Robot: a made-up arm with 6 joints. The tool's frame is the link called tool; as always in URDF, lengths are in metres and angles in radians. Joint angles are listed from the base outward. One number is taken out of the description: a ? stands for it. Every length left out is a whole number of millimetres.
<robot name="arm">
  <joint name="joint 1" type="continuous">
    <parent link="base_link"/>
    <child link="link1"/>
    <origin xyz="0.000 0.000 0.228" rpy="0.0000 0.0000 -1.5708"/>
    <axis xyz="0 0 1"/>
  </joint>
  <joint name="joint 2" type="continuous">
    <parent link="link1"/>
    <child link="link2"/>
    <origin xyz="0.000 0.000 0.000" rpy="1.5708 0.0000 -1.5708"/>
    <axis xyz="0 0 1"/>
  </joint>
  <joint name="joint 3" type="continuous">
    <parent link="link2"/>
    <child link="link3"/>
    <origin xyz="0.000 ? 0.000" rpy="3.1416 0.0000 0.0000"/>
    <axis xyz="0 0 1"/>
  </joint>
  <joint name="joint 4" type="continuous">
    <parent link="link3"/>
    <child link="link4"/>
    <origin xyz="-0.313 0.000 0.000" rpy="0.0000 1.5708 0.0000"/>
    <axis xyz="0 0 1"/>
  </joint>
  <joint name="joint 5" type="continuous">
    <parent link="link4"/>
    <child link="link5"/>
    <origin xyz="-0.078 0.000 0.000" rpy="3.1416 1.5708 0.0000"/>
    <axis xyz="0 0 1"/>
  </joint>
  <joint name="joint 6" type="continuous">
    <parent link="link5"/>
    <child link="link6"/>
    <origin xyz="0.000 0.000 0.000" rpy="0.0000 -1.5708 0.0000"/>
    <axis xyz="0 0 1"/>
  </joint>
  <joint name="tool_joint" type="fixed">
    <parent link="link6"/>
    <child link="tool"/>
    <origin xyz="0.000 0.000 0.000" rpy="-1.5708 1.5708 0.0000"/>
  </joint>
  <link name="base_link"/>
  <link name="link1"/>
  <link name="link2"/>
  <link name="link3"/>
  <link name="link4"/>
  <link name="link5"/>
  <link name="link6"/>
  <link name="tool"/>
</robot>
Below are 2 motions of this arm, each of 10 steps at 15 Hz.
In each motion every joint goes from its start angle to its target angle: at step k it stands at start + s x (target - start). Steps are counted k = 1, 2, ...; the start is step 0. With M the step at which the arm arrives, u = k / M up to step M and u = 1 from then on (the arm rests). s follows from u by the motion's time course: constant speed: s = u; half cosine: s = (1 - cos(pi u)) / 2; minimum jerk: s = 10 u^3 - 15 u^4 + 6 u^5.
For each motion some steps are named. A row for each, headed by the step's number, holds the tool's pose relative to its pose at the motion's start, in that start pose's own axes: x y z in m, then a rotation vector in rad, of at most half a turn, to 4 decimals.
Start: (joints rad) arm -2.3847 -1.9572 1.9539 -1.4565 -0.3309 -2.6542
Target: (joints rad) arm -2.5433 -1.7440 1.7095 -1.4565 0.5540 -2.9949
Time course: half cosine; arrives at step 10
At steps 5, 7, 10:
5: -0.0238 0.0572 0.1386 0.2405 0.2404 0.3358
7: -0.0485 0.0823 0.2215 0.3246 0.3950 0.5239
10: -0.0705 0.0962 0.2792 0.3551 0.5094 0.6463

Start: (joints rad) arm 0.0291 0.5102 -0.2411 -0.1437 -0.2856 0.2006
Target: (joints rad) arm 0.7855 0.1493 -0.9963 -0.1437 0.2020 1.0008
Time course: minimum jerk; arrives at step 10
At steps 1, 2, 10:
1: -0.0009 0.0034 -0.0013 -0.0123 -0.0007 0.0027
2: -0.0065 0.0225 -0.0093 -0.0830 -0.0053 0.0182
10: -0.1491 0.1847 -0.2504 -1.4197 -0.2435 0.2963

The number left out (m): 0.586
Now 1 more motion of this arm.
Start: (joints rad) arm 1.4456 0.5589 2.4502 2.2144 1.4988 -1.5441
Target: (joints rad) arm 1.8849 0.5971 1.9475 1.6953 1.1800 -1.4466
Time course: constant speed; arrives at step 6
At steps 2, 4, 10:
2: 0.0433 -0.0001 -0.0275 0.1768 -0.2894 -0.0506
4: 0.0975 0.0081 -0.0460 0.3858 -0.5561 -0.1089
10: 0.1609 0.0244 -0.0505 0.6286 -0.7911 -0.1624

